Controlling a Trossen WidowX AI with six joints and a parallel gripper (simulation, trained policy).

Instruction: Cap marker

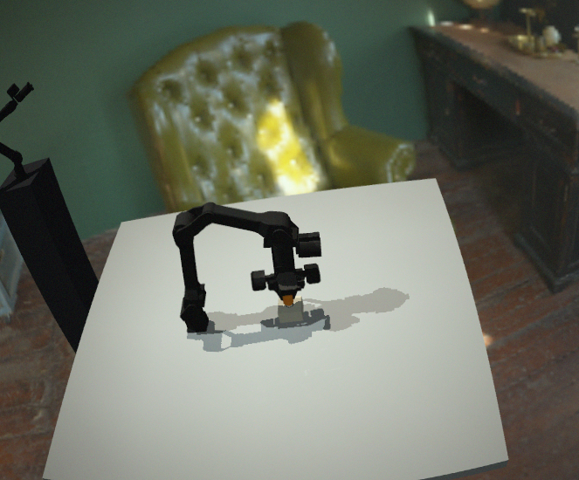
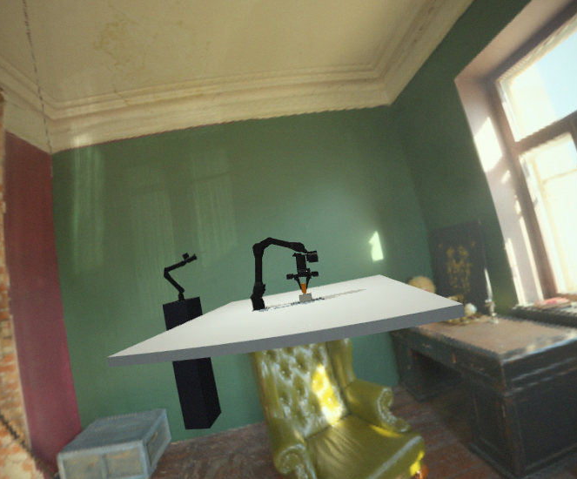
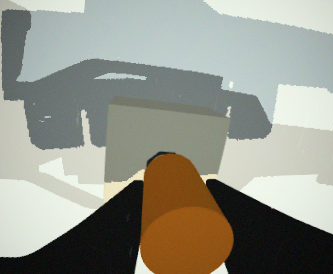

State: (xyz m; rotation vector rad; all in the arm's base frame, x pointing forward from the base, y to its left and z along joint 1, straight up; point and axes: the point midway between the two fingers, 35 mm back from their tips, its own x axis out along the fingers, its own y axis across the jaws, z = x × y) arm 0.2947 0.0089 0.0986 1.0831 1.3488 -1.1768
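The orange cap lies 1 cm above my gripper tip. From my gripper tip the other things lie so: pale holder block 5 cm below.
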